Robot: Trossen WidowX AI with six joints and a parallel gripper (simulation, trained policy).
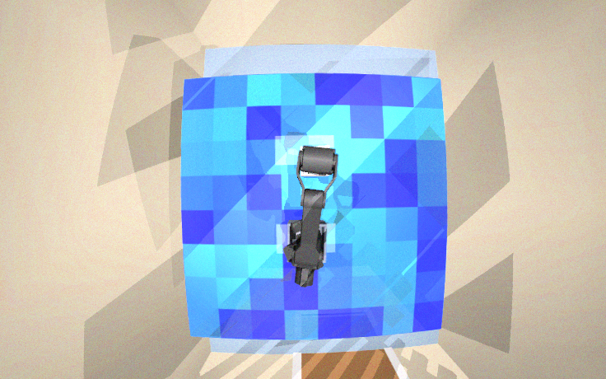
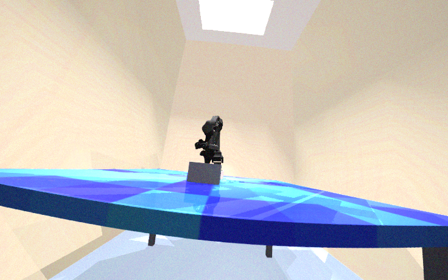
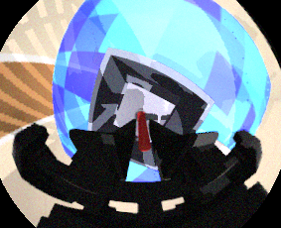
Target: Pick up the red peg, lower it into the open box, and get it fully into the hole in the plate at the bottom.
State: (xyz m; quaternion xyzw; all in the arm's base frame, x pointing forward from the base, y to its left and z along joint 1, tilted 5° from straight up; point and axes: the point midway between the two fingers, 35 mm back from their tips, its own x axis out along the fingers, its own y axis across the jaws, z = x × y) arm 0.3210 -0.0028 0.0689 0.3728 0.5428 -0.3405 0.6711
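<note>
The red peg lies 10 mm to the left of my gripper tip. From my gripper tip the other things lie so: dark grey box 60 mm below; light plate 40 mm below.
</note>
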